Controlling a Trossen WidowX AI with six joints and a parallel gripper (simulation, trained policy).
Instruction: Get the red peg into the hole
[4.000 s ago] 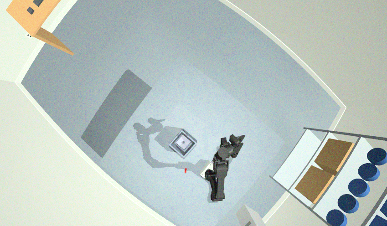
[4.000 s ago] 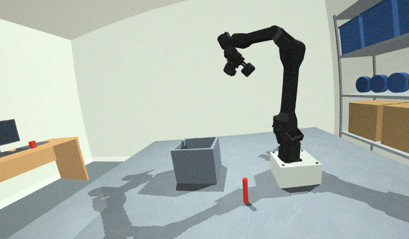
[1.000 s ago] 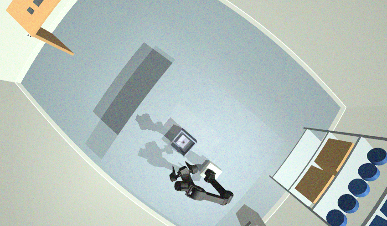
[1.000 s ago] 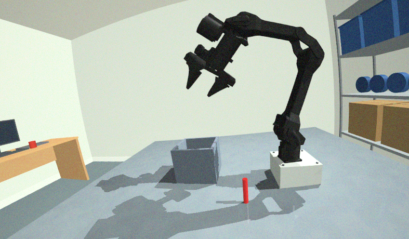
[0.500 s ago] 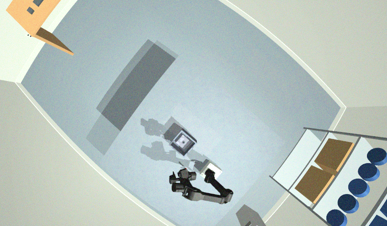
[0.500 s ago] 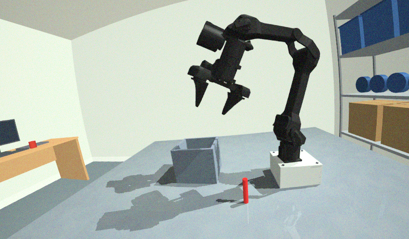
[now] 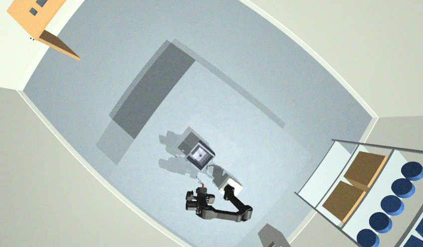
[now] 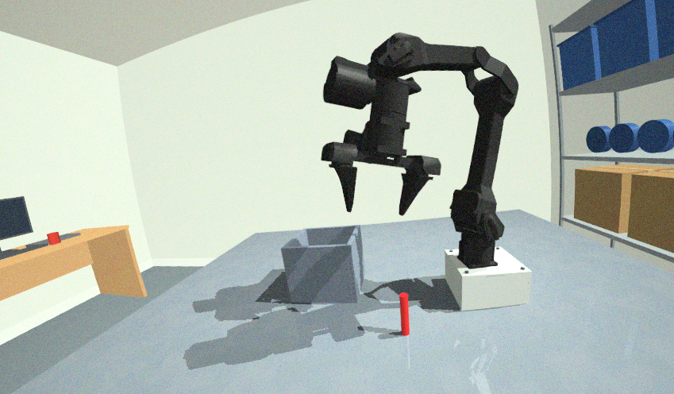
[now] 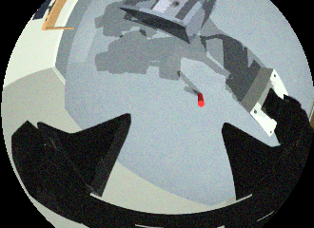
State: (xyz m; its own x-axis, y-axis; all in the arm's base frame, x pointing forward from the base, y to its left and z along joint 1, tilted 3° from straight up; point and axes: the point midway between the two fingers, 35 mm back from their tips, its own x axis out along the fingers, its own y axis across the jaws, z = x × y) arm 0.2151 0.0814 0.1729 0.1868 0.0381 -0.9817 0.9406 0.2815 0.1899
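My gripper tip is 180 mm above the red peg, 30 mm past it and 10 mm to the right of it. The rest, counted from my gripper tip: pale plate 200 mm to the right, 180 mm below, 110 mm ahead.
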